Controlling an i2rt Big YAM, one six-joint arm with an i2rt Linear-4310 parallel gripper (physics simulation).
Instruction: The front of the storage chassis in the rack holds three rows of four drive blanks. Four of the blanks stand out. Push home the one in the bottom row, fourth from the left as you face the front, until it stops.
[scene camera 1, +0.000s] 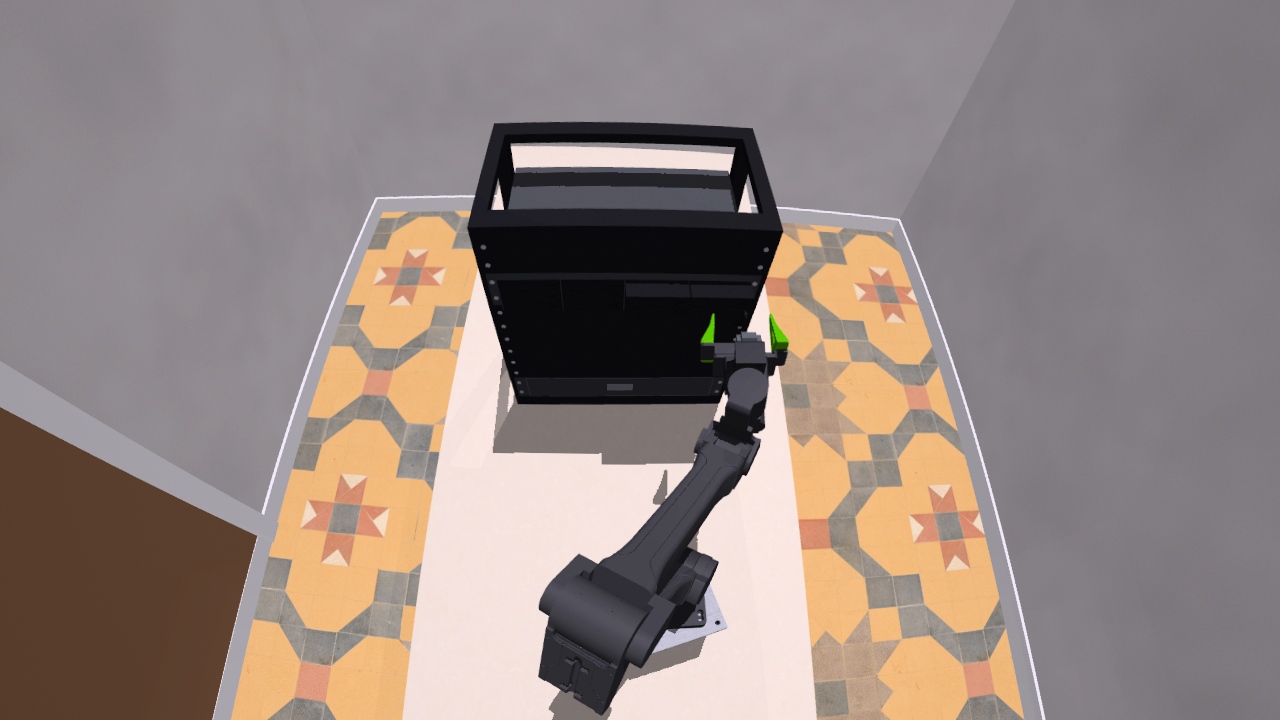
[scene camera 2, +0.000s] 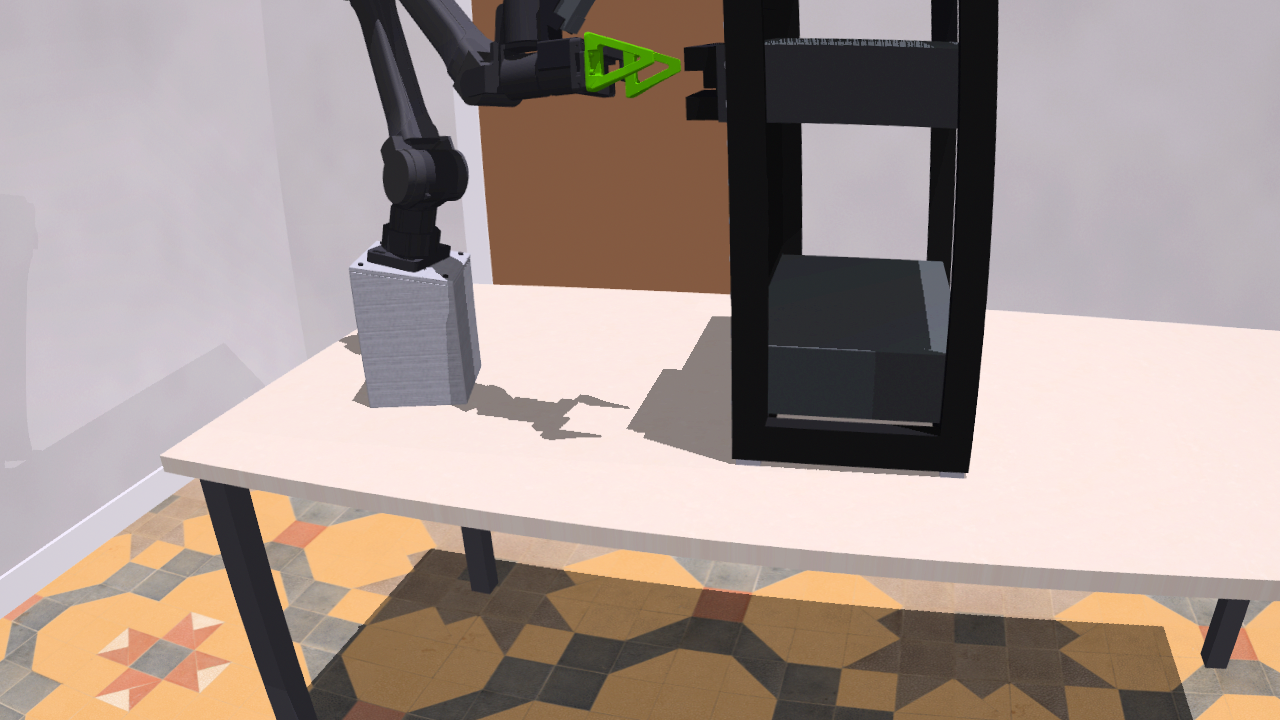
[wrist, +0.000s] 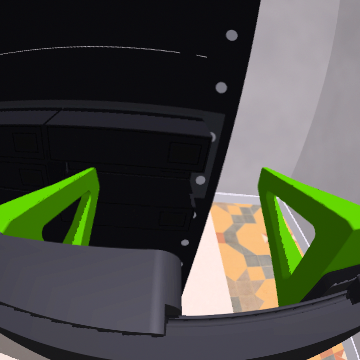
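Seen in the pictures: gripper, fingertip midpoint: (scene camera 1: 741, 315) (scene camera 2: 667, 61) (wrist: 177, 176); arm's base, link origin: (scene camera 2: 409, 258).
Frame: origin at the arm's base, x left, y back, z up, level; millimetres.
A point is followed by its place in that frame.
The black rack (scene camera 1: 617, 220) @(x 103, y -519, z 404 mm) (scene camera 2: 749, 268) @(x -163, y -533, z 44 mm) holds the dark storage chassis (scene camera 2: 859, 85) @(x -131, y -654, z 249 mm). In the wrist view, the bottom-row fourth blank (wrist: 145, 215) @(x -95, y -458, z 223 mm) stands out at the right end, dark and partly behind the left finger. In scene camera 2 the lower protruding block (scene camera 2: 704, 105) @(x -131, y -480, z 225 mm) appears to be this blank. The top-row fourth blank (wrist: 125, 145) @(x -79, y -458, z 280 mm) (scene camera 1: 723, 291) @(x -80, y -472, z 292 mm) also stands out above it, with the recessed middle row between. My gripper (scene camera 1: 742, 316) @(x -111, y -434, z 275 mm) (scene camera 2: 666, 60) @(x -111, y -434, z 275 mm) (wrist: 177, 176) @(x -111, y -434, z 275 mm) is open and empty, its green fingertips short of the blanks, at about the upper block's height in scene camera 2.
The top-row third blank (scene camera 1: 657, 290) @(x 33, y -470, z 292 mm) (wrist: 22, 142) @(x -4, y -456, z 278 mm) and the middle-row third blank (wrist: 32, 176) @(x -8, y -456, z 251 mm) also stand out. A lower dark unit (scene camera 2: 819, 385) @(x -127, y -612, z -109 mm) sits in the rack's bottom. The arm's grey pedestal (scene camera 2: 407, 335) @(x -77, y -28, z -93 mm) stands on the table (scene camera 2: 581, 501) @(x -286, y -358, z -205 mm). Screws line the rack's right post.
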